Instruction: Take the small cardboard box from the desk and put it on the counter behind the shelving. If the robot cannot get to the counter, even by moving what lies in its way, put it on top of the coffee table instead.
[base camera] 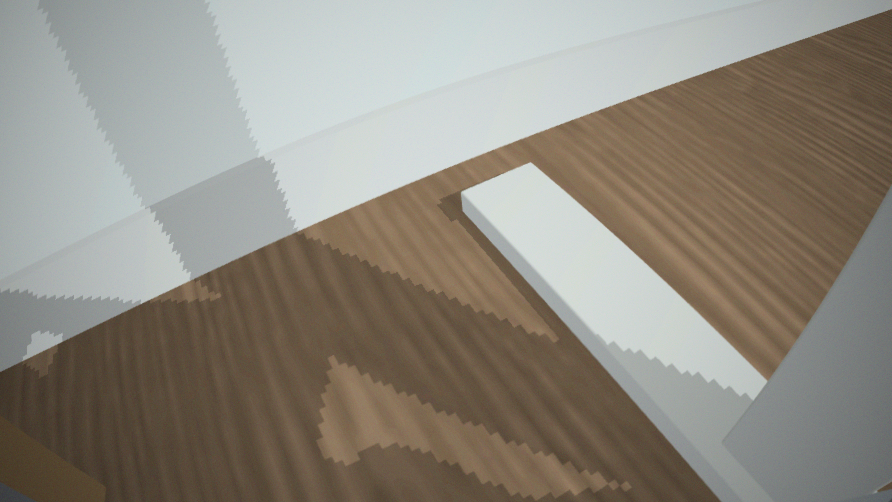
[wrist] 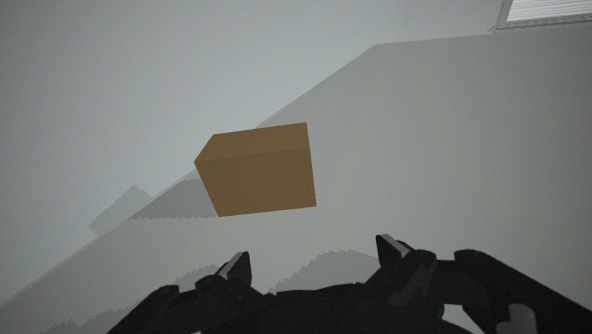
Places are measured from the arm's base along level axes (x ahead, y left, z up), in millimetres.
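Pixels of known places: gripper, between the fingertips: (wrist: 313, 257).
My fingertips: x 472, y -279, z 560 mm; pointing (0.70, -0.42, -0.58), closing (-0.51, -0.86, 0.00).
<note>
Ahead of a thing's pixels: the offset from my fingertips to its middle. "*": to the spot under its first point. Level surfaces: height alone.
In the wrist view, the small cardboard box @[dx +88, dy -11, dz +24 mm] (wrist: 262, 182) is a plain brown block near the middle of the picture. It rests on the grey top of the desk @[dz -6 mm] (wrist: 440, 140), close to the edge along the wall. My gripper (wrist: 313, 257) is open, with nothing between its fingers. Its fingertips show below the box in the picture, the box ahead of them and apart from them. The base camera view does not show the gripper or the box on the desk. I cannot make out the counter, the shelving or the coffee table in either view.
In the base camera view, a long white bar (base camera: 580, 262) lies low on the wooden floor @[dz -956 mm] (base camera: 237, 349). A grey panel (base camera: 830, 362) stands at the right, and a pale wall (base camera: 399, 49) runs behind. A brown piece @[* dx -285, dy +580, dz -884 mm] (base camera: 43, 468) shows at bottom left. The wrist view shows a window (wrist: 550, 9) at top right.
</note>
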